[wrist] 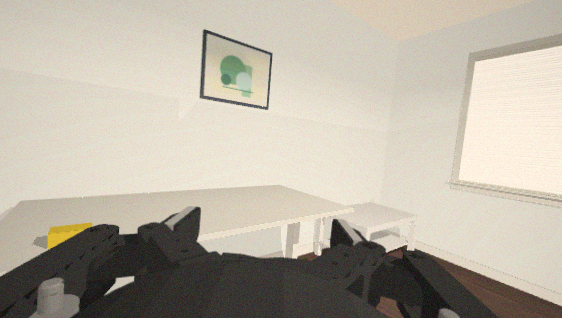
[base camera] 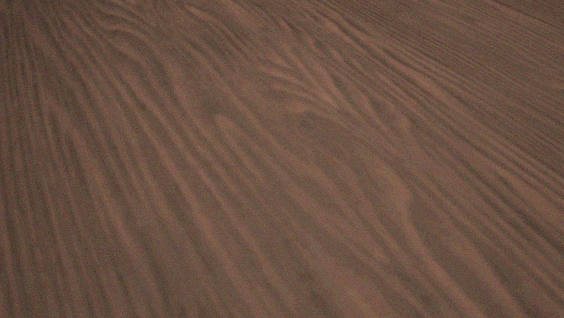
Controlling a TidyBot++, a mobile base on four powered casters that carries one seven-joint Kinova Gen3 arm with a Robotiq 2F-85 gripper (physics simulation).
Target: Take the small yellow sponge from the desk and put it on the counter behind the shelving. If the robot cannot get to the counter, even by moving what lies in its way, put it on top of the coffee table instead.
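Frame: origin at the arm's base, x ahead, y left, z up, level; metres.
Seen in the pictures: gripper, fingertip midpoint: (wrist: pixel 266 227).
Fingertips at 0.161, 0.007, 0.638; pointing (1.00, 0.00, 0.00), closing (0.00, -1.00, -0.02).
Observation:
A point is followed by its place in that frame, as x, y, z.
The yellow sponge (wrist: pixel 69 233) @(0.748, 0.617, 0.362) shows in the wrist view at the lower left, lying on the white desk (wrist: pixel 250 200) @(1.452, 0.139, 0.324); my gripper's left finger linkage hides part of it. My gripper (wrist: pixel 265 227) @(0.161, 0.007, 0.638) is open, with its two fingertips wide apart and no object between them. The sponge is to the left of the gripper, outside the fingers. The counter and the shelving cannot be made out in these views. A low white table (wrist: pixel 376 213) @(2.368, -1.049, 0.054) stands beyond the desk's right end; I cannot tell whether it is the coffee table.
A framed picture (wrist: pixel 236 70) @(1.808, 0.342, 1.186) hangs on the wall above the desk. A window (wrist: pixel 510 120) @(2.156, -2.039, 1.042) with a sill is in the right wall. Brown wood floor (base camera: pixel 280 160) @(0.436, -0.005, -0.396) (wrist: pixel 480 275) @(2.165, -1.978, -0.395) shows in the base view and at the lower right of the wrist view.

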